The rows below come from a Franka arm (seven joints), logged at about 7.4 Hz.
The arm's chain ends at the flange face. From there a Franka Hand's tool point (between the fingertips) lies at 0.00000 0.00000 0.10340 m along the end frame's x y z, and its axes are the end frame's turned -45 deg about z.
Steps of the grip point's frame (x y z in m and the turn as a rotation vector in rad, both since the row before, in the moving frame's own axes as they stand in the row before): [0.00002, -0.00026, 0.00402, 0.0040, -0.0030, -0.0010]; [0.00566, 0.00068, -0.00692, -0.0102, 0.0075, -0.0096]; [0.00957, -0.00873, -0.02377, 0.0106, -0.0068, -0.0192]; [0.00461, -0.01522, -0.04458, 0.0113, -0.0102, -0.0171]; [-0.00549, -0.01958, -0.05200, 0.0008, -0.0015, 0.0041]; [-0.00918, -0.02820, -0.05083, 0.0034, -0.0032, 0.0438]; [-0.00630, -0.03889, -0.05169, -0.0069, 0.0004, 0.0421]
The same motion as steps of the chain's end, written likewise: [0.00034, -0.00013, 0.00402, 0.0007, -0.0049, -0.0010]; [0.00319, -0.00371, -0.00691, -0.0019, 0.0125, -0.0096]; [0.00187, -0.01267, -0.02376, 0.0027, -0.0123, -0.0192]; [-0.00593, -0.01395, -0.04457, 0.0008, -0.0152, -0.0171]; [-0.01756, -0.01001, -0.05200, -0.0005, -0.0016, 0.0041]; [-0.02595, -0.01342, -0.05083, 0.0001, -0.0047, 0.0438]; [-0.03248, -0.02353, -0.05169, -0.0046, 0.0052, 0.0421]
